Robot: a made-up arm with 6 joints. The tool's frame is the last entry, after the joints.
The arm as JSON. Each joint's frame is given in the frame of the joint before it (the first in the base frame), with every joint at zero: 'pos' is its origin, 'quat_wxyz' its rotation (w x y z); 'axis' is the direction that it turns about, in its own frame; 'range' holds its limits. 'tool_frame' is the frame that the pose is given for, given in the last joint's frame.
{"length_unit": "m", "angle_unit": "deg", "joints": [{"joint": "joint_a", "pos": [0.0, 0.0, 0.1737], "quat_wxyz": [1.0, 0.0, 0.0, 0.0], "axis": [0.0, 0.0, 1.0], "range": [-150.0, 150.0]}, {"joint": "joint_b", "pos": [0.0, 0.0, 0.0], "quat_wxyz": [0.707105, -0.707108, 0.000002, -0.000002], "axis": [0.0, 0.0, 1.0], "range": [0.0, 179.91]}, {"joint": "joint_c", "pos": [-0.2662, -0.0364, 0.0], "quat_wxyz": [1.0, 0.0, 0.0, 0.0], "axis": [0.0, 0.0, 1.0], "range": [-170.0, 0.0]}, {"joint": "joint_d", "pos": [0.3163, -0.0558, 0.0], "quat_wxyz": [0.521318, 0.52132, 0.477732, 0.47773], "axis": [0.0, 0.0, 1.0], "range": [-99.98, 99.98]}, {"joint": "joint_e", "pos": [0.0, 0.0, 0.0], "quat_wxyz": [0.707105, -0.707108, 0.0, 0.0], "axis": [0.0, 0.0, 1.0], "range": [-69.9, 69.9]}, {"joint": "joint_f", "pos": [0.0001, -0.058, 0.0], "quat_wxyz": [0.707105, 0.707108, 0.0, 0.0], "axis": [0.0, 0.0, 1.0], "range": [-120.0, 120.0]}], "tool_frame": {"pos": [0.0, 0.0, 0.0], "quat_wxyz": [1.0, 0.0, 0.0, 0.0]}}
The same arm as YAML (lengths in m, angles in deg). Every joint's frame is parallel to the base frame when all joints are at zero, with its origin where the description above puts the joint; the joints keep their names.
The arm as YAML. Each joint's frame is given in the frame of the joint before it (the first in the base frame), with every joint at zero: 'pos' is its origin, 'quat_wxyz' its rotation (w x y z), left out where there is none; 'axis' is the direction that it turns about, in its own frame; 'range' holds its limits. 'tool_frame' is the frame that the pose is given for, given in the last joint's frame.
length_unit: m
angle_unit: deg
joints:
  - joint: joint_a
    pos: [0.0, 0.0, 0.1737]
    axis: "+z"
    range: [-150.0, 150.0]
  - joint: joint_b
    pos: [0.0, 0.0, 0.0]
    axis: "+y"
    range: [0.0, 179.91]
  - joint: joint_c
    pos: [-0.2662, 0.0, 0.0364]
    axis: "+y"
    range: [-170.0, 0.0]
  - joint: joint_d
    pos: [0.3163, 0.0, 0.0558]
    axis: [0.9962, 0.0, 0.0871]
    range: [-99.98, 99.98]
  - joint: joint_e
    pos: [0.0, 0.0, 0.0]
    axis: "+y"
    range: [-69.9, 69.9]
  - joint: joint_f
    pos: [0.0578, 0.0, 0.005]
    axis: [0.9962, 0.0, 0.0871]
    range: [-120.0, 120.0]
tool_frame:
  pos: [0.0, 0.0, 0.0]
  quat_wxyz: [0.737256, 0.000002, 0.675613, -0.000005]

